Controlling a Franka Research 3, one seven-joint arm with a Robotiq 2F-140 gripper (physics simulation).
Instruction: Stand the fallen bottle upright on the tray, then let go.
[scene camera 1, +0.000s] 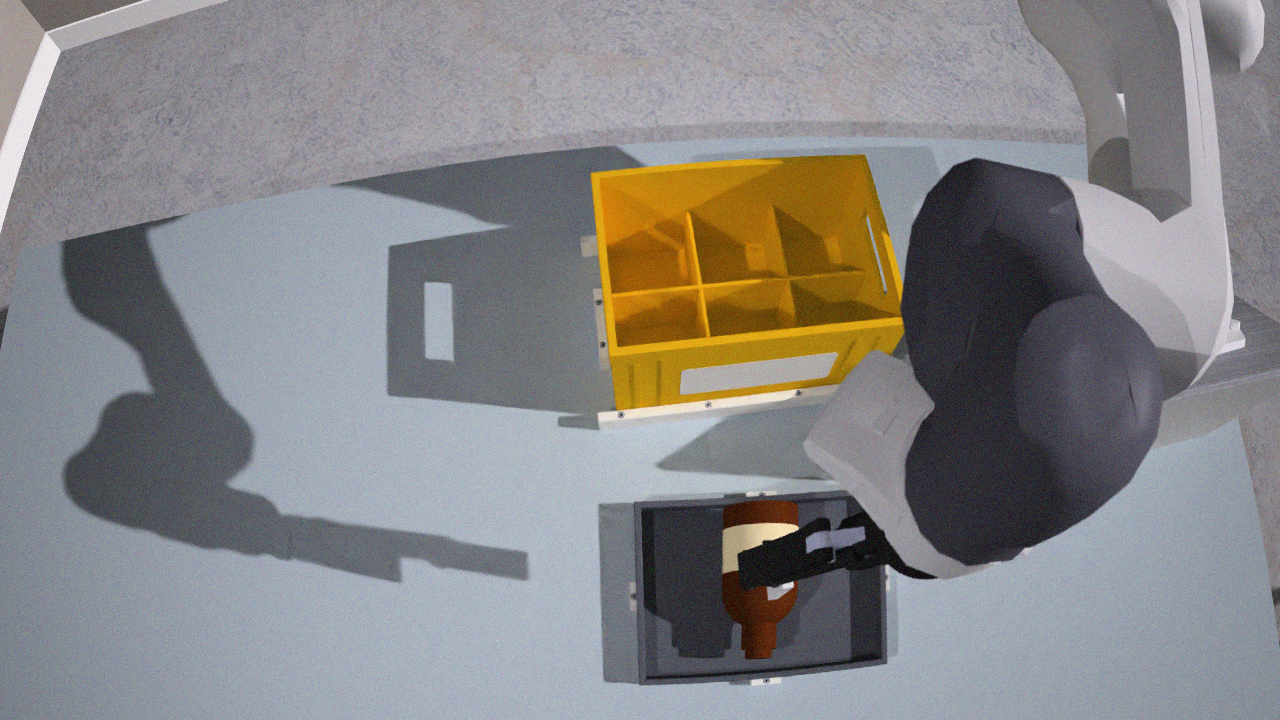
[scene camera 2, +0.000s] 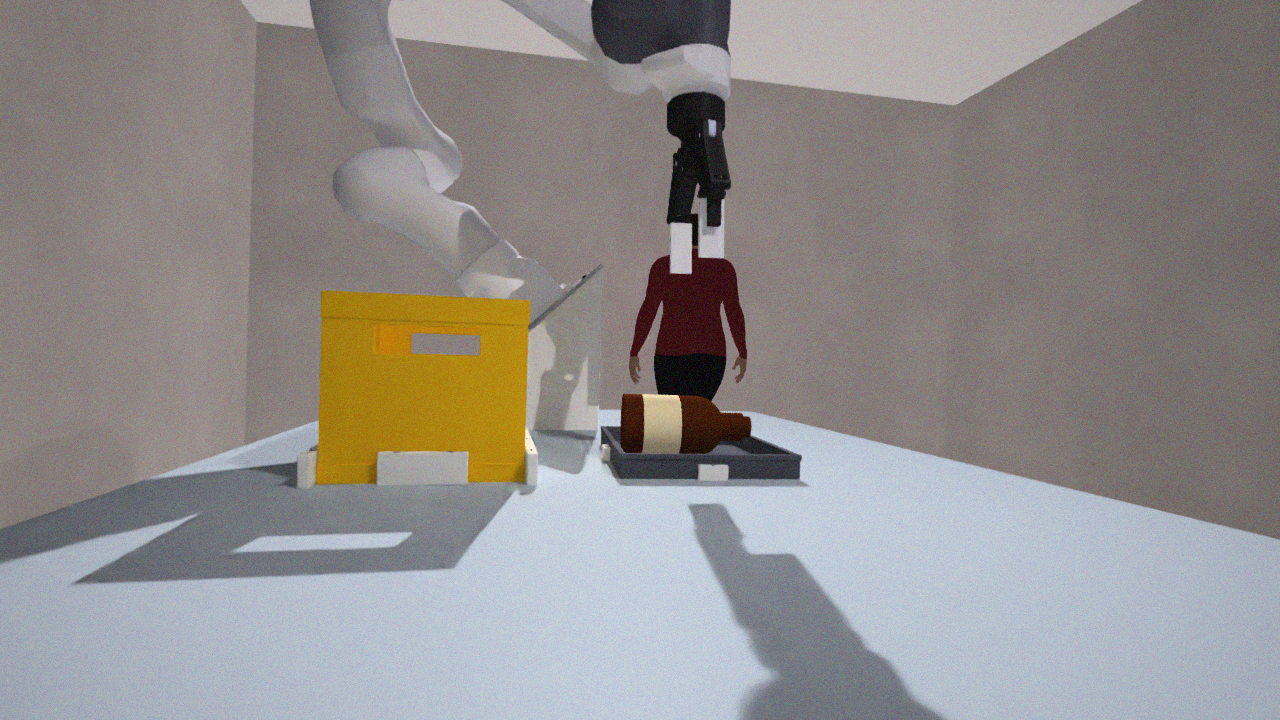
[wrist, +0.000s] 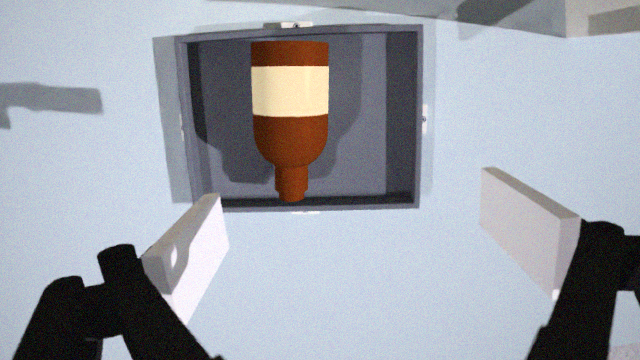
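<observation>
The brown bottle (scene camera 1: 760, 613) (scene camera 2: 662, 423) (wrist: 290, 110) with a cream label lies on its side in the dark grey tray (scene camera 1: 827, 626) (scene camera 2: 707, 467) (wrist: 375, 150). Its base is toward the crate side and its neck points to the opposite tray wall. My gripper (scene camera 2: 696, 255) (wrist: 352, 209) is open and empty, with its white finger pads wide apart. It hangs well above the tray, apart from the bottle. In the wrist view the bottle shows ahead of the fingers, beyond the gap between them. In scene camera 1 a black finger hides part of the bottle.
A tall yellow crate (scene camera 1: 644, 380) (scene camera 2: 420, 402) with several compartments stands beside the tray, held by white brackets. Small white brackets sit around the tray's outside. The arm hangs over the crate's right side in scene camera 1. A person (scene camera 2: 689, 308) stands beyond the table.
</observation>
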